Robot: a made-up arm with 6 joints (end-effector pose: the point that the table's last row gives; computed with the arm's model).
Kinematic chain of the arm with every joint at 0, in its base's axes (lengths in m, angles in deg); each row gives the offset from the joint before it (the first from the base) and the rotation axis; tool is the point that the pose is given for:
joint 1: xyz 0 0 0.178 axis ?
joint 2: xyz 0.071 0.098 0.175 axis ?
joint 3: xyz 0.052 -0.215 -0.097 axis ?
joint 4: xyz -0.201 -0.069 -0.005 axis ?
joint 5: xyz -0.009 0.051 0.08 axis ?
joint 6: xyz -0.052 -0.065 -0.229 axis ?
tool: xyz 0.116 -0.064 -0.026
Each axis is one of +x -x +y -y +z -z.
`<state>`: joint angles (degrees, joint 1 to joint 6).
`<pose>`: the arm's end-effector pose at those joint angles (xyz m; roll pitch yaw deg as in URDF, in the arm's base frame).
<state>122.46 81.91 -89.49 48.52 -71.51 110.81</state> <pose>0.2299 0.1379 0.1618 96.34 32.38 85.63</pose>
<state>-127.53 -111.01 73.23 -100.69 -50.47 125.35</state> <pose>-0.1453 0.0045 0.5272 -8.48 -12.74 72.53</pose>
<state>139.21 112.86 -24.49 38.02 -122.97 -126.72</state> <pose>0.2233 0.0978 0.3206 39.30 -45.42 -39.28</pose>
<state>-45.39 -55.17 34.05 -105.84 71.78 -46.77</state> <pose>-0.0163 -0.4081 0.4409 -93.77 14.84 -73.94</pose>
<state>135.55 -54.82 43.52 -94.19 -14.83 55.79</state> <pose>-0.1580 -0.2394 0.1012 -161.20 -12.80 105.25</pose>
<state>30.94 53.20 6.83 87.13 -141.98 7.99</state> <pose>0.0534 0.0347 0.2601 -32.67 55.87 86.86</pose>
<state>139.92 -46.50 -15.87 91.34 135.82 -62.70</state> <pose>-0.2161 0.0788 0.0294 -78.37 24.85 155.22</pose>
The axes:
joint 1: +y
joint 2: -z
joint 3: +x
joint 4: -y
joint 5: -z
joint 6: -y

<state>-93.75 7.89 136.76 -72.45 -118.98 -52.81</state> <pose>-0.2196 0.0283 -0.1416 -34.91 66.39 -133.26</pose>
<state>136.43 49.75 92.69 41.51 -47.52 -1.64</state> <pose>0.0210 -0.0549 0.1676 -35.52 30.70 -54.22</pose>
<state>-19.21 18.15 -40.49 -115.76 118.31 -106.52</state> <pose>-0.2812 0.2065 0.2020 -29.81 10.99 138.51</pose>
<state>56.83 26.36 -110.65 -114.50 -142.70 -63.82</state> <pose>-0.2196 0.0929 0.5212 -169.41 -1.58 127.48</pose>
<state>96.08 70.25 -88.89 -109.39 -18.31 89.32</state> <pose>0.2458 0.1962 0.3504 -166.73 -0.34 -90.56</pose>
